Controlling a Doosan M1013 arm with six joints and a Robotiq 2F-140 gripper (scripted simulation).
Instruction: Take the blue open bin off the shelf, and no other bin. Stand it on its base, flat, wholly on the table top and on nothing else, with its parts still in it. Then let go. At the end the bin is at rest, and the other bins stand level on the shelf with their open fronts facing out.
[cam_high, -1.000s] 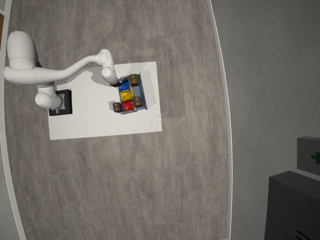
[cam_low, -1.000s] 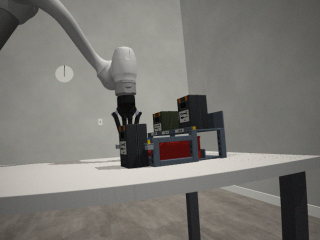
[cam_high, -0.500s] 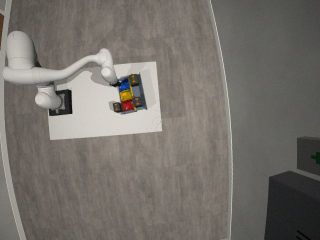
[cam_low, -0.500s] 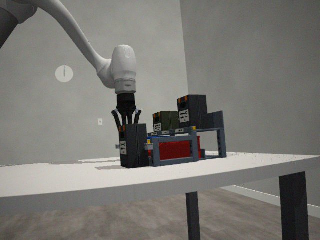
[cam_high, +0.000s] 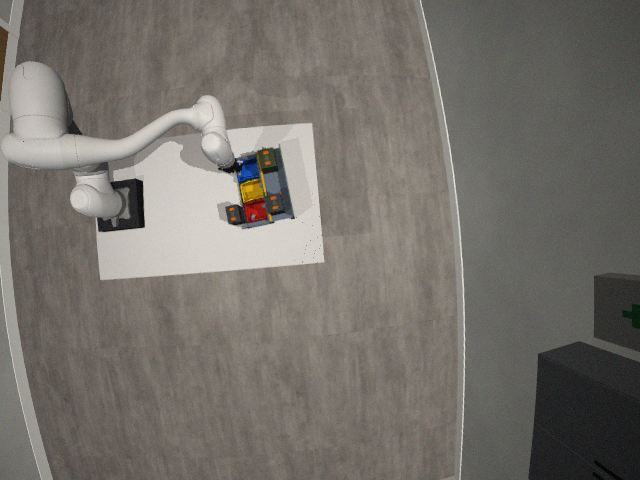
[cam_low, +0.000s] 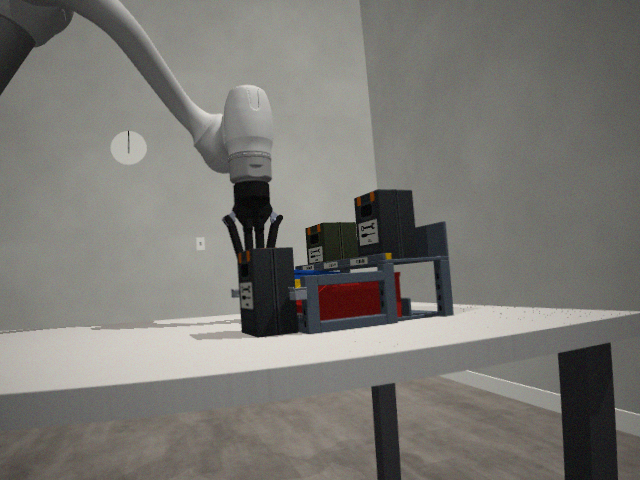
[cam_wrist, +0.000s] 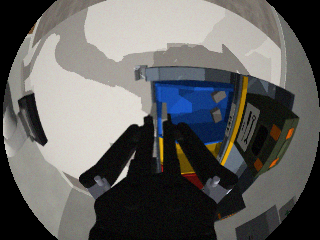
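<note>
My gripper is now 80 mm short of the blue open bin, 30 mm above it and 10 mm to the right of it. The rest, counted from my hand: yellow bin (100 mm to the right, 100 mm ahead, 40 mm below); then green box (180 mm ahead, 60 mm above, 30 mm to the left); then red bin (210 mm to the right, 120 mm ahead, 40 mm below).
</note>
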